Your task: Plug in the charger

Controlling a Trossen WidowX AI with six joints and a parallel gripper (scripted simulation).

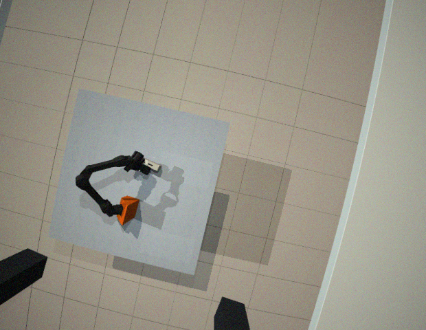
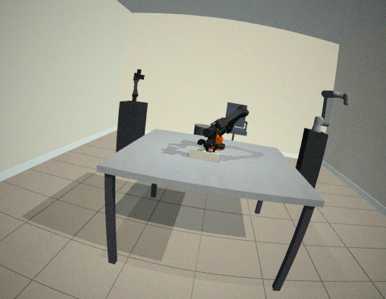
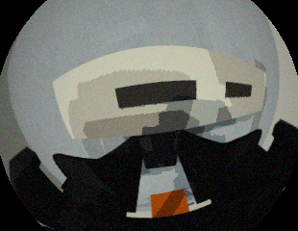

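Right now my gripper tip is 2 cm short of the dark two-prong charger and 1 cm below it.
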